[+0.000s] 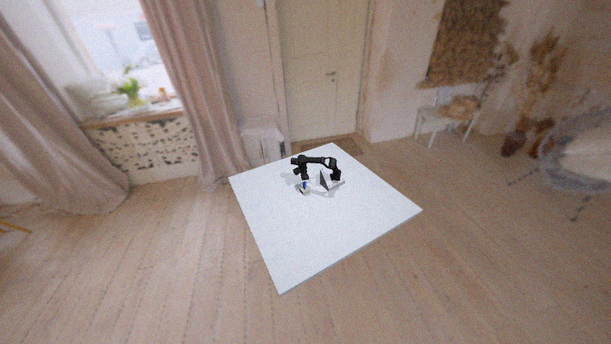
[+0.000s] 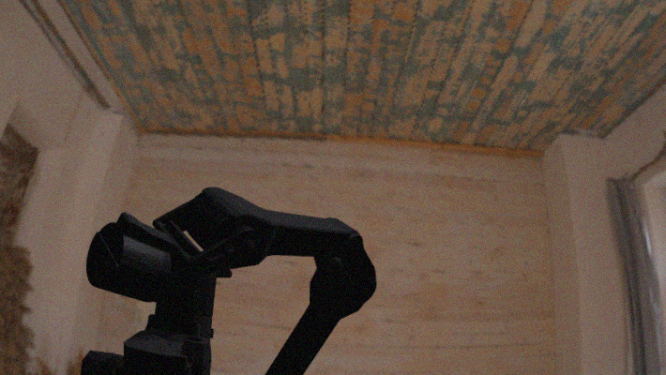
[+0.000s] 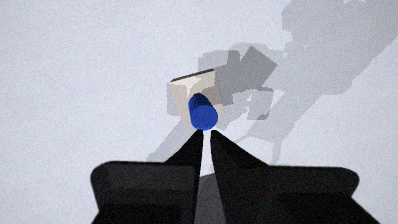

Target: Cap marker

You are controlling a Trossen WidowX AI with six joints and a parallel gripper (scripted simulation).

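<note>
The blue marker cap is 6 cm below my gripper tip.
</note>
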